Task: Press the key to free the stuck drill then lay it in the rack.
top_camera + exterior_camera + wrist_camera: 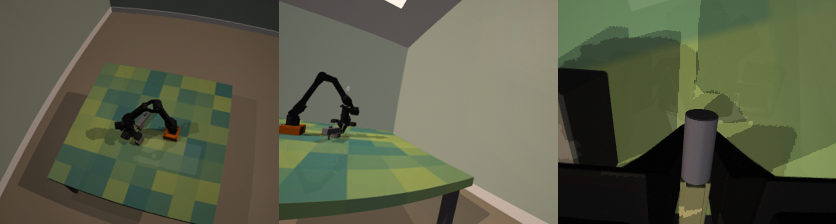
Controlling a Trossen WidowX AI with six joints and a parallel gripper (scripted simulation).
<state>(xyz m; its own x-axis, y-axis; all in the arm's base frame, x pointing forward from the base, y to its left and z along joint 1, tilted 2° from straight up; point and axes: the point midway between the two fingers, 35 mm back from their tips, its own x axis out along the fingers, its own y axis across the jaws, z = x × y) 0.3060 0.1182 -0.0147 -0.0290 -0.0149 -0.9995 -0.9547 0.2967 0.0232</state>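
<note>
Now: the small yellow key 4 cm to the right of my gripper tip, 4 cm above it and 1 cm behind it. Also, from my gripper tip: long grey bar: 16 cm to the right, 5 cm behind, 4 cm above; then small grey rack: 7 cm behind, 2 cm to the left, 1 cm above.
</note>
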